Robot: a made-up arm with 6 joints. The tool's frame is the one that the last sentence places. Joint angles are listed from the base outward.
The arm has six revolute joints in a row. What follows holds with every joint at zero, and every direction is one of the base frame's. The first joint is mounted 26.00 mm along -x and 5.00 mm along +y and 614.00 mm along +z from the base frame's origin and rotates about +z. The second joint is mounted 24.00 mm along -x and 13.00 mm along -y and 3.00 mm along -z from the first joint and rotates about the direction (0, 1, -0.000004). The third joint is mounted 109.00 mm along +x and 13.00 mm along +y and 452.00 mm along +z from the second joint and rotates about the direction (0, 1, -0.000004). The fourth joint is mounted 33.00 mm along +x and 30.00 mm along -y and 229.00 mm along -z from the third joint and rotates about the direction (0, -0.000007, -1). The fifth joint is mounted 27.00 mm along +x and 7.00 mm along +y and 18.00 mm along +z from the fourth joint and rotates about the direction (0, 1, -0.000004). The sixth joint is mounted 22.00 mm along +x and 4.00 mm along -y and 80.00 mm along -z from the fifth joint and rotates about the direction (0, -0.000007, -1). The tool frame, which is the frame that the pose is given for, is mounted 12.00 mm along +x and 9.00 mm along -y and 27.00 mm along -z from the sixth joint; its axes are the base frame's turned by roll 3.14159, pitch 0.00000 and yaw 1.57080 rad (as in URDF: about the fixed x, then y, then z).
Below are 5 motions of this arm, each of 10 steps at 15 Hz.
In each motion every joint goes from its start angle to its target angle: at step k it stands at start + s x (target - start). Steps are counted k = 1, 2, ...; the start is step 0. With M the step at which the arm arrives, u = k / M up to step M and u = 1 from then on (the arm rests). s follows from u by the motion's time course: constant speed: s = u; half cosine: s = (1 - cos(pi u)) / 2; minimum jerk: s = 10 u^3 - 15 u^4 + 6 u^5.
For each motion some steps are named. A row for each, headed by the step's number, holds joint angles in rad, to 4 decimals.
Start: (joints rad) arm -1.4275 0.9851 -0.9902 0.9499 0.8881 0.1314
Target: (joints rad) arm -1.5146 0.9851 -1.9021 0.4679 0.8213 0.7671
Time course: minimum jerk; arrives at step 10
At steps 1, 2, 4, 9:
1: -1.4282 0.9851 -0.9980 0.9458 0.8875 0.1368
2: -1.4325 0.9851 -1.0430 0.9220 0.8842 0.1682
4: -1.4551 0.9851 -1.2797 0.7969 0.8669 0.3332
9: -1.5139 0.9851 -1.8943 0.4720 0.8219 0.7617

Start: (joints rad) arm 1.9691 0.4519 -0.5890 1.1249 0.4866 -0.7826
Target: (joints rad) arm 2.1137 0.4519 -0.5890 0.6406 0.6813 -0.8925
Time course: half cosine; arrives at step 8
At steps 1, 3, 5, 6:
1: 1.9746 0.4519 -0.5890 1.1065 0.4940 -0.7868
3: 2.0137 0.4519 -0.5890 0.9754 0.5467 -0.8165
5: 2.0691 0.4519 -0.5890 0.7901 0.6212 -0.8586
6: 2.0925 0.4519 -0.5890 0.7115 0.6528 -0.8764

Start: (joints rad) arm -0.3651 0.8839 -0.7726 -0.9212 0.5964 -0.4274
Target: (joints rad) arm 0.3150 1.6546 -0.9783 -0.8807 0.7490 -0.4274
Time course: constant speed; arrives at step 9
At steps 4, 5, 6, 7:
4: -0.0628 1.2264 -0.8640 -0.9032 0.6642 -0.4274
5: 0.0127 1.3121 -0.8869 -0.8987 0.6812 -0.4274
6: 0.0883 1.3977 -0.9097 -0.8942 0.6981 -0.4274
7: 0.1639 1.4833 -0.9326 -0.8897 0.7151 -0.4274

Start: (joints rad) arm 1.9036 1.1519 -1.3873 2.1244 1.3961 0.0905
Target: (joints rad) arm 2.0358 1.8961 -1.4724 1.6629 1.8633 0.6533
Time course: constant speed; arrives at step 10
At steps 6, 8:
6: 1.9829 1.5984 -1.4384 1.8475 1.6764 0.4282
8: 2.0094 1.7473 -1.4554 1.7552 1.7699 0.5407

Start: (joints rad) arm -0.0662 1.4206 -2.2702 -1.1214 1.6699 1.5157
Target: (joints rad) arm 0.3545 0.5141 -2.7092 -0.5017 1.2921 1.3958
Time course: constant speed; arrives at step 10
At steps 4, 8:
4: 0.1021 1.0580 -2.4458 -0.8735 1.5188 1.4677
8: 0.2704 0.6954 -2.6214 -0.6256 1.3677 1.4198

